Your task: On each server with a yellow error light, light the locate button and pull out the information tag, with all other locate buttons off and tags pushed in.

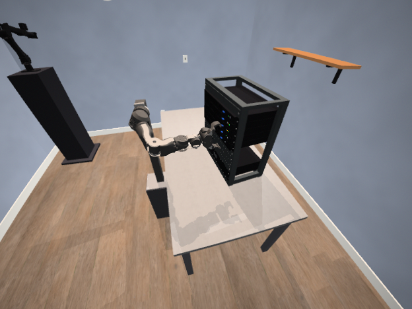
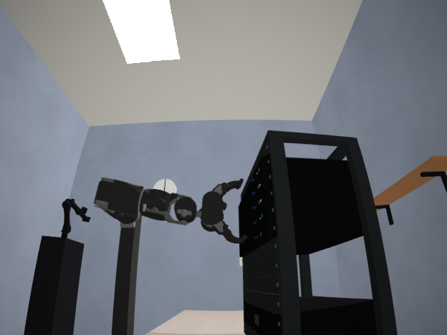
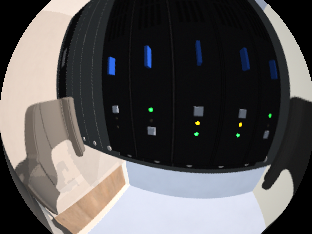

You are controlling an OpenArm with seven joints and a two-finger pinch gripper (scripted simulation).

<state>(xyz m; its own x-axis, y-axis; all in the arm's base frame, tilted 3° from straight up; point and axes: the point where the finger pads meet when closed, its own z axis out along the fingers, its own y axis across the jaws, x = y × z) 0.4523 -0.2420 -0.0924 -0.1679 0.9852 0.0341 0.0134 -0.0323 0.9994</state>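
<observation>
Right now my hand is 7 cm below the locate button, 3 cm short of it and 1 cm to the right of it. The rest, counted from my hand: information tag 7 cm to the left, 7 cm above, 6 cm ahead.
</observation>
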